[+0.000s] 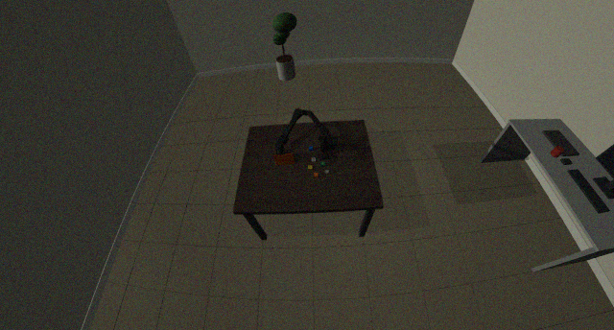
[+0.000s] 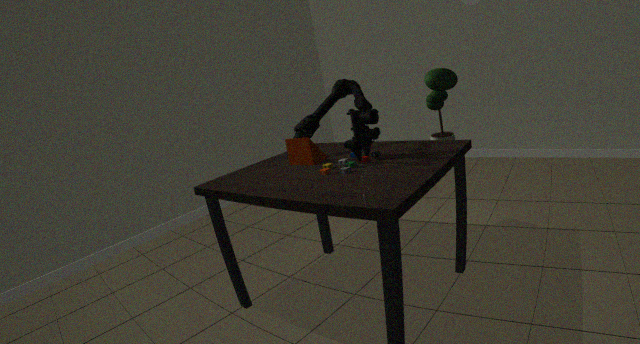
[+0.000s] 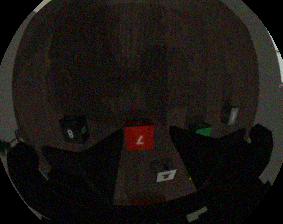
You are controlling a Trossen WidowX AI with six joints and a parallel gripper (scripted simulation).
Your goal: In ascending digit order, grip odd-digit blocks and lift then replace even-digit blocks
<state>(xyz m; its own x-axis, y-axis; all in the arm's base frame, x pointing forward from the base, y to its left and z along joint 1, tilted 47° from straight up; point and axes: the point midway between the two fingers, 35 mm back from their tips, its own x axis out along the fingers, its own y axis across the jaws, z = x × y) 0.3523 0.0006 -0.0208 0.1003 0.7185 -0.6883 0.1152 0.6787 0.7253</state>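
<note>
My gripper tip is 2 cm short of the black block and 9 cm to the right of it. The rest, counted from my gripper tip: green block: 3 cm behind, 8 cm to the right; red block: 1 cm to the left; white block: 9 cm behind, 2 cm to the right.
</note>
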